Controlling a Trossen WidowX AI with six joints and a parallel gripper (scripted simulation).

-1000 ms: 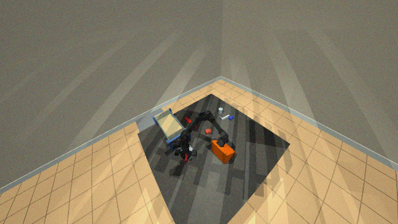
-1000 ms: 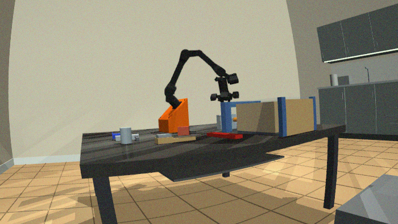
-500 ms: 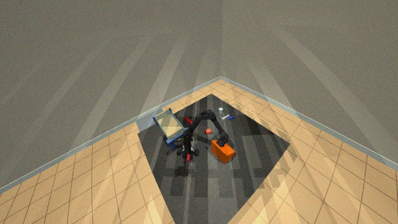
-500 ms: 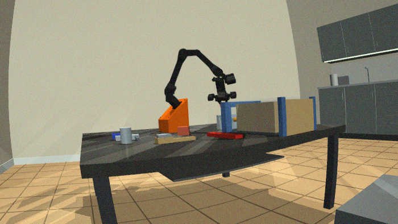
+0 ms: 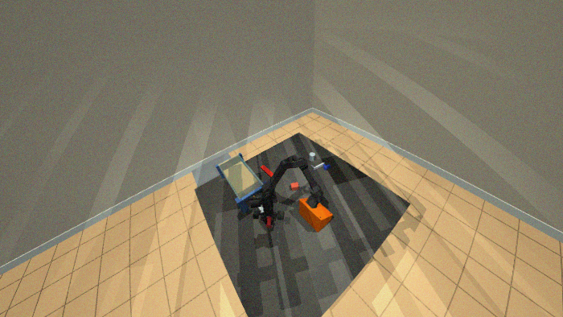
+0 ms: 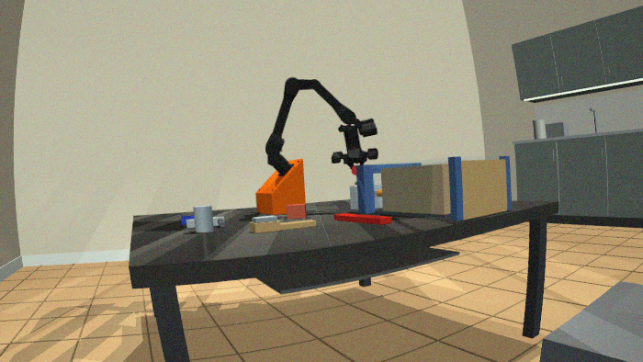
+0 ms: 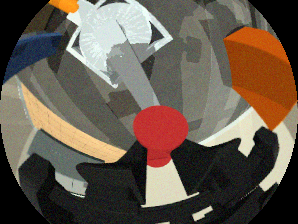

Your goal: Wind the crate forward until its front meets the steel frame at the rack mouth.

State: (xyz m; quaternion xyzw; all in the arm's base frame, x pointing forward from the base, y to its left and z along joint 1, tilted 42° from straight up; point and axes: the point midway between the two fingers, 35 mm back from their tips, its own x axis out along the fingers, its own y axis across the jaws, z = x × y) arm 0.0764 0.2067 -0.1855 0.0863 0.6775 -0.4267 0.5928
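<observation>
Now: the grey winch 90 mm ahead of my gripper tip, 40 mm to the right of it and 100 mm below it. Also, from my gripper tip: wooden-handled tool 460 mm ahead, 510 mm to the right, 110 mm below; clear-panelled cubby 510 mm ahead, 20 mm to the right, 20 mm below; flat red bar 480 mm ahead, 280 mm to the right, 120 mm below.
</observation>
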